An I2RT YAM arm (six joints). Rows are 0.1 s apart.
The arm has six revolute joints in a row. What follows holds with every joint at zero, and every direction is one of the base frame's. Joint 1 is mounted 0.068 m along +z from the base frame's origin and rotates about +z. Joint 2 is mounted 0.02 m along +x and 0.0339 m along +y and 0.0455 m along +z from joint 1 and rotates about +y. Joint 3 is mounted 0.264 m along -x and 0.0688 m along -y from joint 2 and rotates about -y. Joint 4 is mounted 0.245 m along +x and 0.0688 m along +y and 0.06 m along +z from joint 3 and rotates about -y. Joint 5 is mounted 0.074 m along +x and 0.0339 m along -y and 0.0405 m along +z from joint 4 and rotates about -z. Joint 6 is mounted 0.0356 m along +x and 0.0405 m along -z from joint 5 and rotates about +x. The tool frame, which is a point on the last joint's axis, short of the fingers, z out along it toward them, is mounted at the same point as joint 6; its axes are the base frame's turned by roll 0, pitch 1.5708 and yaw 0 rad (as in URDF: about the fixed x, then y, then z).
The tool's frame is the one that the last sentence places.
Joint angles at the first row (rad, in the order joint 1, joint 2, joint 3, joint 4, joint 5, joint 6):
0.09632, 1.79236, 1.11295, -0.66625, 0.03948, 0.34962
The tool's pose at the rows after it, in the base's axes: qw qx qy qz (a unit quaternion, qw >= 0); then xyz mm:
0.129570 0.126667 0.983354 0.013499 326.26 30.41 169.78
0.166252 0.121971 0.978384 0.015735 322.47 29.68 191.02
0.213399 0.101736 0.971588 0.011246 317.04 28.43 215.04
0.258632 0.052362 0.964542 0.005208 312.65 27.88 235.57
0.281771 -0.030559 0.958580 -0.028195 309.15 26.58 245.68
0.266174 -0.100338 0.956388 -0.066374 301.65 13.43 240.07
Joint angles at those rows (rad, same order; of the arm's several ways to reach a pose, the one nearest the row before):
0.09632, 1.74963, 1.11218, -0.67387, 0.03109, 0.34847
0.09633, 1.68174, 1.11335, -0.66931, 0.04139, 0.33742
0.09632, 1.60352, 1.11255, -0.65326, 0.06161, 0.29164
0.09631, 1.53906, 1.11255, -0.62465, 0.06503, 0.18748
0.09593, 1.50320, 1.10799, -0.60750, 0.08869, 0.00628
0.05664, 1.48147, 1.07025, -0.61246, 0.10318, -0.18140

